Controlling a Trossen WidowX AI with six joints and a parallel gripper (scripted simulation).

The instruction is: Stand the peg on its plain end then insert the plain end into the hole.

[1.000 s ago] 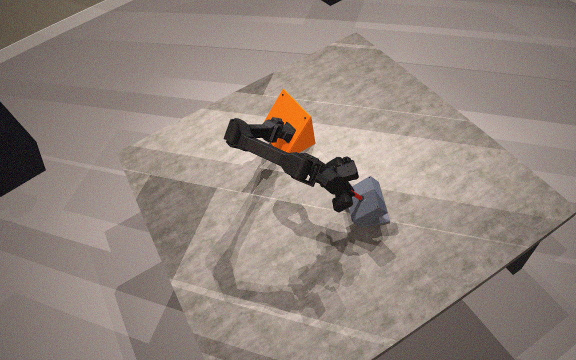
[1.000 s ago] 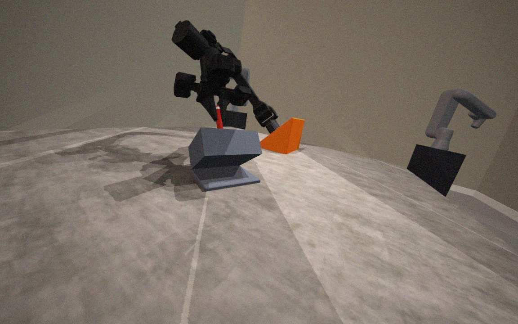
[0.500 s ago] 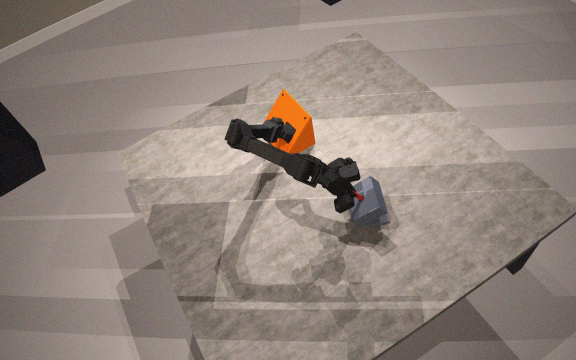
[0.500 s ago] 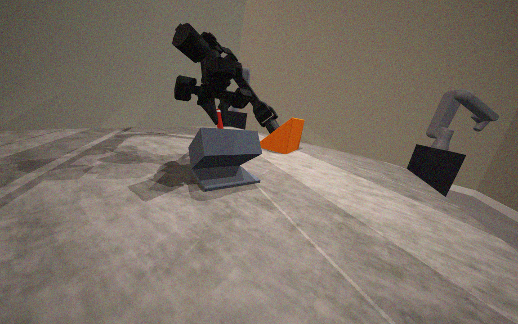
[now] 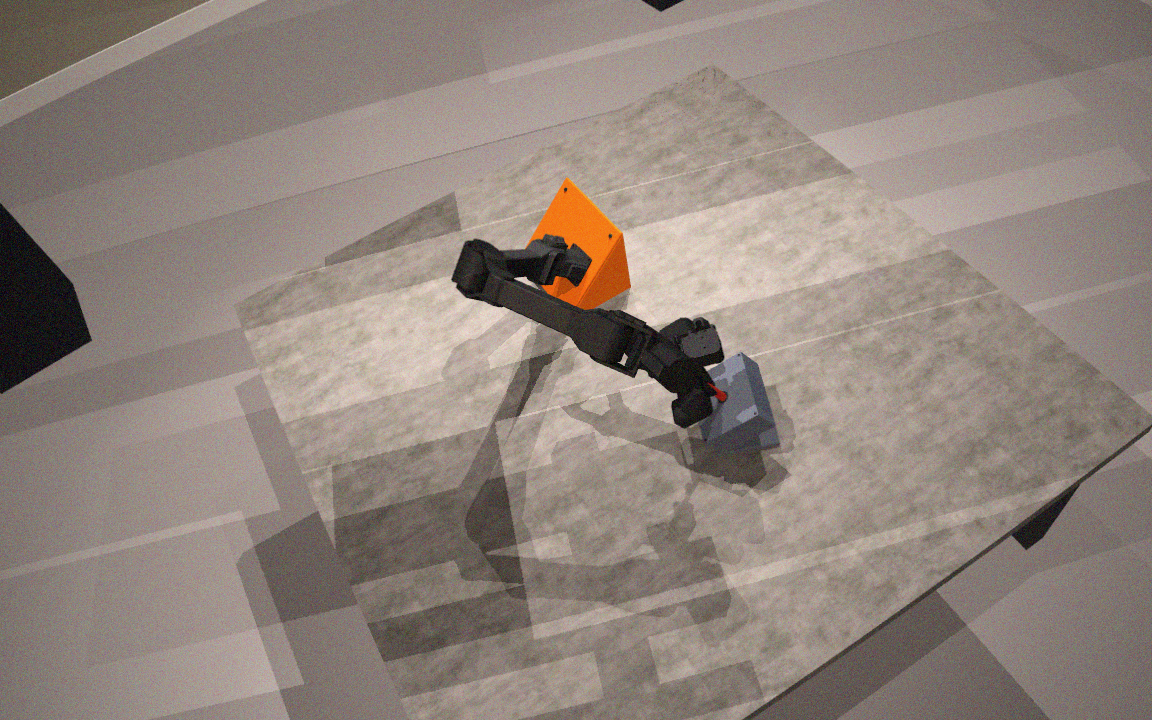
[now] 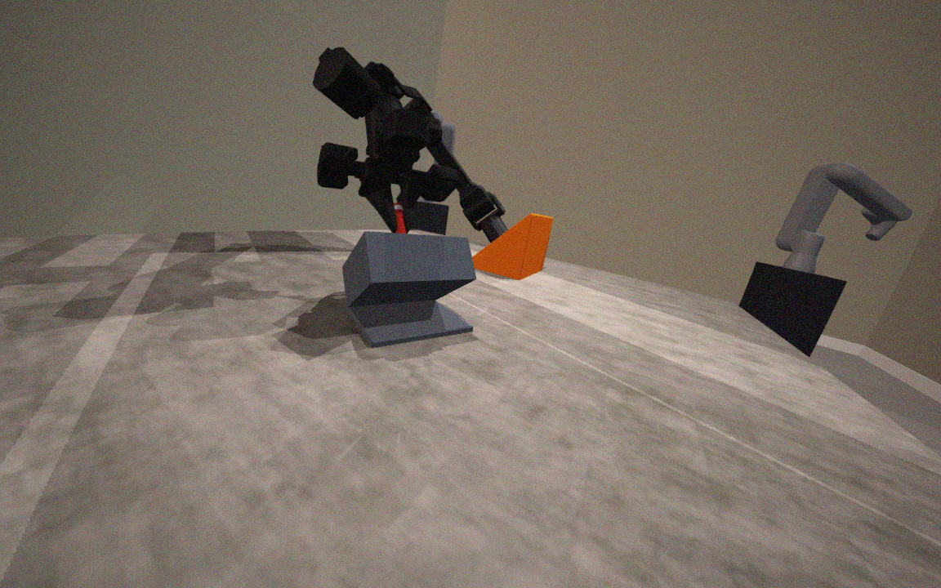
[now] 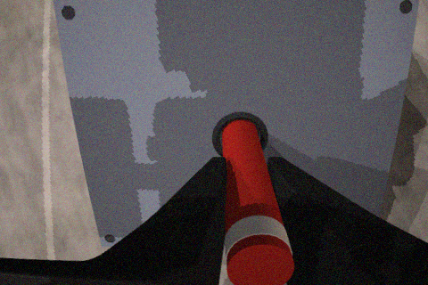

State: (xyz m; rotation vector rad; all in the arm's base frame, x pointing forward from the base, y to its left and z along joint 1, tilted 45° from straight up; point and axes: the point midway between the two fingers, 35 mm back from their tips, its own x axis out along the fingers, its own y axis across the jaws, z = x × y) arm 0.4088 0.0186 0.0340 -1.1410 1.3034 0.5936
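My gripper tip is 10 mm short of the sloped panel, 30 mm to the right of it and 50 mm above it. The rest, counted from my gripper tip: red peg (10 mm to the right, 10 mm above).
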